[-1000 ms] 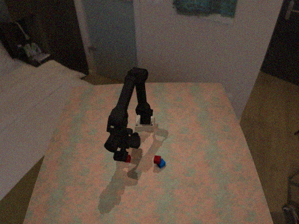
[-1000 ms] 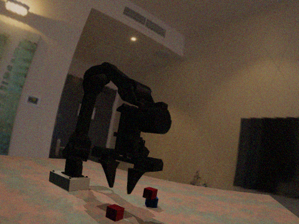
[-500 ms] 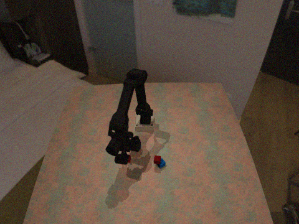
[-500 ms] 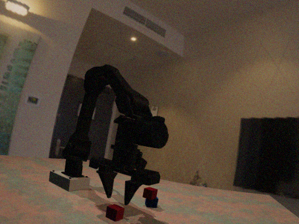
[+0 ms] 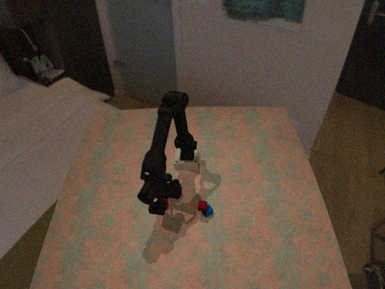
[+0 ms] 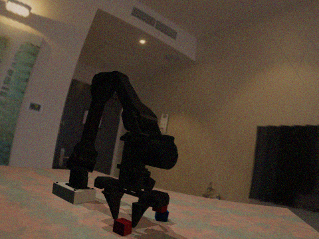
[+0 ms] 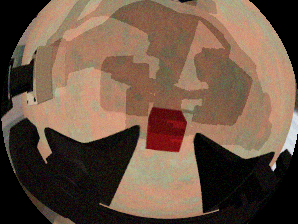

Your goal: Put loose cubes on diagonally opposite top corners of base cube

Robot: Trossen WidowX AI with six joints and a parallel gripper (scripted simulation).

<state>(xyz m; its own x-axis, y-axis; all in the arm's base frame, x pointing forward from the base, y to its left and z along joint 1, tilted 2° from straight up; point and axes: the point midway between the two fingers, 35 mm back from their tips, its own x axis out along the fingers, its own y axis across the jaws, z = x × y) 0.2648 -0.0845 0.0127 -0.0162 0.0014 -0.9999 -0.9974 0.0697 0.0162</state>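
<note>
Now: gripper tip 2 cm short of the blue cube, 19 cm to the right of it and 1 cm above it.
</note>
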